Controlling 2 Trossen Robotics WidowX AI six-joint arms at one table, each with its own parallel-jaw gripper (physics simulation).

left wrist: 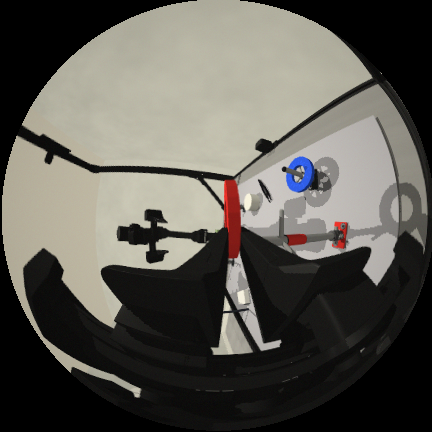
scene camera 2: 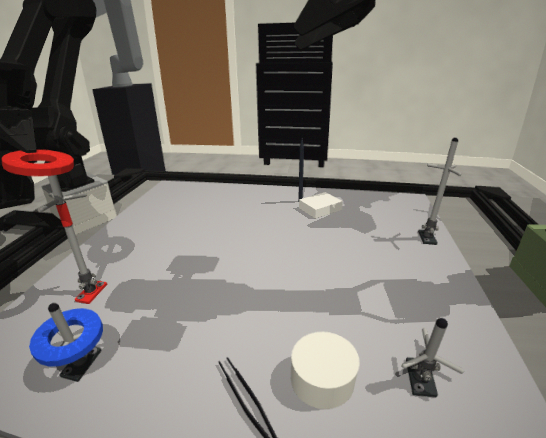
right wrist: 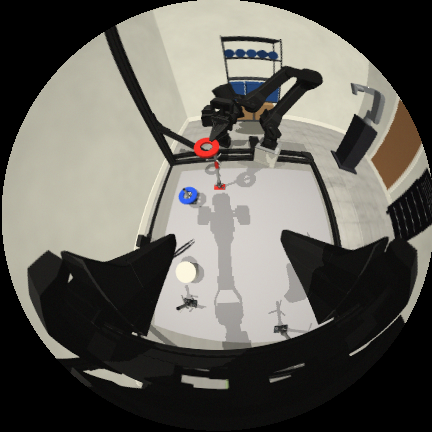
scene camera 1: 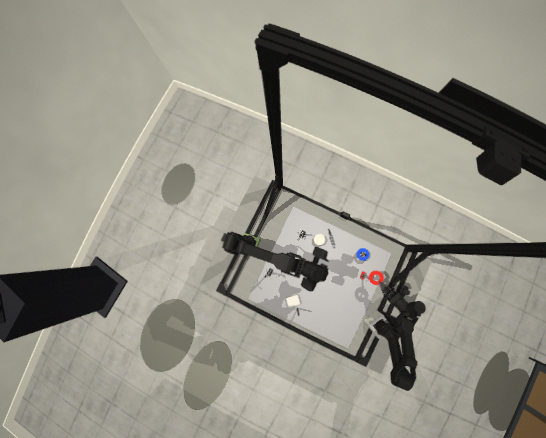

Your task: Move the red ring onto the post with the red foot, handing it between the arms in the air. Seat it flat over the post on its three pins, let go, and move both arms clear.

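Where they show: left gripper, fingertip midpoint: (left wrist: pixel 232 232) (scene camera 2: pixel 32 156) (right wrist: pixel 210 141) (scene camera 1: pixel 379 281); right gripper, fingertip midpoint: (left wrist: pixel 166 236) (scene camera 2: pixel 297 40) (right wrist: pixel 229 237); left arm's base at its link origin: (scene camera 2: pixel 73 183) (right wrist: pixel 268 144) (scene camera 1: pixel 380 326).
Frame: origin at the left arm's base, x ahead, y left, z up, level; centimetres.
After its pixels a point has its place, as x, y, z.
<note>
The red ring (scene camera 1: pixel 370 278) @(29.3, -8.7, 12.2) (scene camera 2: pixel 37 170) @(31.2, -12.3, 12.6) (left wrist: pixel 232 215) @(25.0, -13.0, 13.5) (right wrist: pixel 206 154) @(30.4, -9.3, 12.2) is in the air, nearly level, at the top of the tall post with the red foot (scene camera 2: pixel 75 245) @(27.0, -10.2, 0.8) (left wrist: pixel 321 236) @(26.2, -10.6, 0.1) (right wrist: pixel 219 187) @(27.4, -9.9, -6.7), above its pins. My left gripper (scene camera 1: pixel 382 285) @(25.7, -11.2, 12.9) (left wrist: pixel 232 232) @(25.7, -11.2, 12.9) (right wrist: pixel 210 141) @(25.7, -11.2, 12.9) is shut on the ring's edge. The post's tip is hidden by ring and fingers, so I cannot tell whether it is inside the hole. My right gripper (scene camera 1: pixel 315 269) @(48.6, 8.6, 23.3) (left wrist: pixel 166 236) @(48.6, 8.6, 23.3) (right wrist: pixel 229 237) @(48.6, 8.6, 23.3) is open and empty, high over the table, well away from the ring. Part of it shows at the top of scene camera 2.
A blue ring (scene camera 2: pixel 90 337) @(40.3, -15.3, -2.3) (right wrist: pixel 188 202) @(40.1, -14.3, -2.6) leans tilted on a short post beside the red-footed post. A cream cylinder (scene camera 2: pixel 325 367) @(60.0, -2.7, -3.8), black tweezers (scene camera 2: pixel 245 397) @(54.4, -8.1, -7.3), a white block (scene camera 2: pixel 320 204) @(40.4, 30.0, -5.3) and other pinned posts (scene camera 2: pixel 444 185) @(61.6, 33.4, 2.9) (scene camera 2: pixel 435 345) @(67.9, 3.3, -1.3) stand or lie around the table.
</note>
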